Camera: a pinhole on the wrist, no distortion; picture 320 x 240 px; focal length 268.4 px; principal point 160.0 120.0 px. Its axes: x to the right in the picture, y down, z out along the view. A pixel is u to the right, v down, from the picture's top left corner.
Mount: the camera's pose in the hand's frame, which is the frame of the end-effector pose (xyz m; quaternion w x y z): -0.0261 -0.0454 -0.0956 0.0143 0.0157 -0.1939 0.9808
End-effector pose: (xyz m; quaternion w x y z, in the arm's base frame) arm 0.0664 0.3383 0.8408 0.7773 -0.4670 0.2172 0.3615
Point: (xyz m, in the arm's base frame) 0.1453 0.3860 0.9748
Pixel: 163 113
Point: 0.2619 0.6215 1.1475
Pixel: 143 115
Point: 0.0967 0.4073 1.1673
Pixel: 286 135
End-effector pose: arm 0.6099 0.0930 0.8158 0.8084 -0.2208 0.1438 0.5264
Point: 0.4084 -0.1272 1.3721
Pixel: outside the picture
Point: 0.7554 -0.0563 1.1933
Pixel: 306 172
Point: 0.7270 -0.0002 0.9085
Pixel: 236 216
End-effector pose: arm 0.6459 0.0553 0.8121 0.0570 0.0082 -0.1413 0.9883
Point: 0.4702 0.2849 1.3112
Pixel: 55 151
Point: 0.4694 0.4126 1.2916
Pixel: 46 210
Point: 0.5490 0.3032 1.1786
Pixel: 70 185
